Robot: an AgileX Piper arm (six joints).
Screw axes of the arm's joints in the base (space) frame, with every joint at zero. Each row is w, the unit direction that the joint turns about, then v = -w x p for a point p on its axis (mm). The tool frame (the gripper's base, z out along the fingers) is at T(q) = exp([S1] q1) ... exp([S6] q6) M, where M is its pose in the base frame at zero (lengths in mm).
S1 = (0, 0, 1, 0, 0, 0)
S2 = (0, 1, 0, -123, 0, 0)
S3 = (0, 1, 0, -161.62, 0, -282.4)
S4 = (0.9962, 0, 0.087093, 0, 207.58, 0)
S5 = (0, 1, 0, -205.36, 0, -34.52)
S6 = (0.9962, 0, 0.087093, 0, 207.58, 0)
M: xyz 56.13 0 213.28 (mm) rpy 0 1.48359 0 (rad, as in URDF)
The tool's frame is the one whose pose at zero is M.
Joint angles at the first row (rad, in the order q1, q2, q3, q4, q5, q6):
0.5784, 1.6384, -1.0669, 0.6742, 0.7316, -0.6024
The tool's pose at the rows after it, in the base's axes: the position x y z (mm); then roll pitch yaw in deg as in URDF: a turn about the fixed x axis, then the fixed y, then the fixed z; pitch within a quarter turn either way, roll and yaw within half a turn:
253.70 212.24 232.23 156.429 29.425 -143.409
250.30 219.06 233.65 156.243 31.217 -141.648
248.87 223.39 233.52 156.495 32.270 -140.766
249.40 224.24 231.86 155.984 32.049 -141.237
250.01 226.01 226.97 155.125 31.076 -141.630
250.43 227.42 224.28 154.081 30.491 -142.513
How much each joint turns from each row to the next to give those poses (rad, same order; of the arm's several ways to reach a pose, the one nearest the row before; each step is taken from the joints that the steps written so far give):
0.0008, 0.0000, 0.0000, 0.0232, -0.0065, -0.0149
0.0205, 0.0000, -0.0001, 0.0331, -0.0151, -0.0456
0.0138, 0.0027, 0.0001, 0.0136, -0.0170, -0.0202
0.0001, 0.0061, 0.0000, 0.0097, -0.0011, -0.0021
0.0007, 0.0158, 0.0000, 0.0138, 0.0054, -0.0046
0.0003, 0.0097, 0.0000, 0.0169, 0.0022, -0.0008

